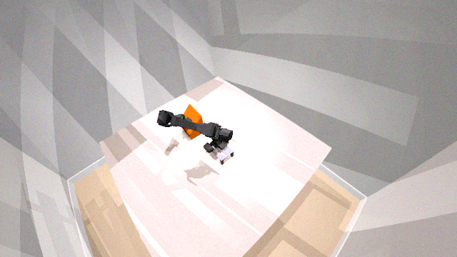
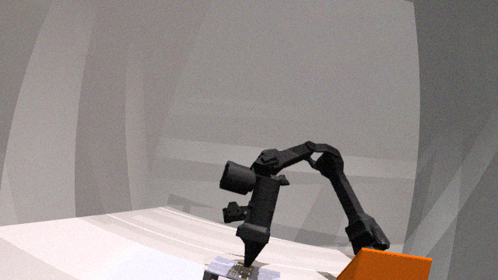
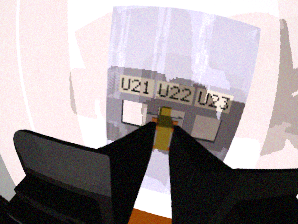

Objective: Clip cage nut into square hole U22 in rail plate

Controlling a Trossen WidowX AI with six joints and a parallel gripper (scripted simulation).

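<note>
My gripper tip is 1 cm above the brass cage nut.
</note>
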